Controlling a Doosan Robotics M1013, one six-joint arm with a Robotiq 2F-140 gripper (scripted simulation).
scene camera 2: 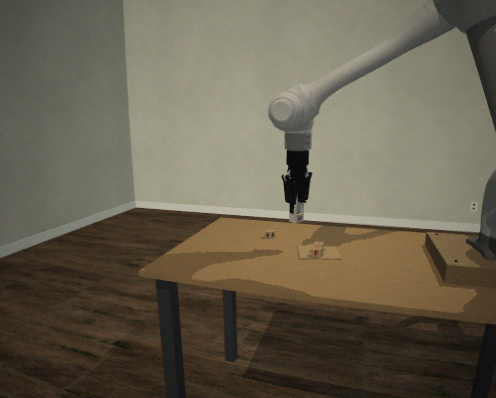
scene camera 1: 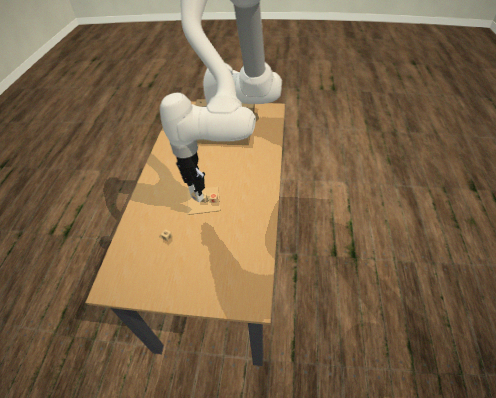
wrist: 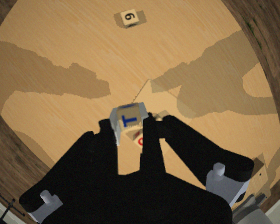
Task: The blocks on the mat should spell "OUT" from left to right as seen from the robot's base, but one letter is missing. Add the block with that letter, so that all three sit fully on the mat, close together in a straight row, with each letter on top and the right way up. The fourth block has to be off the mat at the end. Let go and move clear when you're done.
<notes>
In view: the gripper (scene camera 2: 296,221) and a tan mat (wrist: 157,100).
The gripper shows as well in scene camera 1 (scene camera 1: 197,198) and in the wrist view (wrist: 129,113).
</notes>
